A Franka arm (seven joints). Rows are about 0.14 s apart.
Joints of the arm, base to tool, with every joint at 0 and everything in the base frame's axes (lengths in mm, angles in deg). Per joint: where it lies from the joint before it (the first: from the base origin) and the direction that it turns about. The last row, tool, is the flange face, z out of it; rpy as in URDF.
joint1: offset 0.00 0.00 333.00 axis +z
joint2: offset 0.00 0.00 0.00 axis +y
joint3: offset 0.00 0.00 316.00 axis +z
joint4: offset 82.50 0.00 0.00 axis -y
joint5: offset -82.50 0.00 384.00 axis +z
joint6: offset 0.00 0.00 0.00 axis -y
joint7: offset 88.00 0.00 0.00 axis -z
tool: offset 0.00 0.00 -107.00 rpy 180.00 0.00 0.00
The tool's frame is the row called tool.
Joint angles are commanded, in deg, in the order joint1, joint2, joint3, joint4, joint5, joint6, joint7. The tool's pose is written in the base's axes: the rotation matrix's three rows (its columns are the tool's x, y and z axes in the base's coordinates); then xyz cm. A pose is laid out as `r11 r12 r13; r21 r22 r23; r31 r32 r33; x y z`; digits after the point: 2 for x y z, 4 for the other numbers.
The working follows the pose.
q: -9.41, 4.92, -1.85, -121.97, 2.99, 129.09, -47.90
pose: 0.8198 0.5708 0.0457; 0.5700 -0.8211 0.0294; 0.0543 0.0020 -0.9985; 54.76 -10.74 37.27
Where each joint sits with the arm in this pose, in the base's axes (m; each line is computed from the numbers above, not from the rounded line before):
joint1: 0.0000 0.0000 0.3330
joint2: 0.0000 0.0000 0.3330
joint3: 0.0267 -0.0044 0.6478
joint4: 0.1073 -0.0205 0.6408
joint5: 0.4571 -0.0905 0.4763
joint6: 0.4571 -0.0905 0.4763
joint7: 0.5427 -0.1105 0.4796
the tool: 0.5476 -0.1074 0.3727

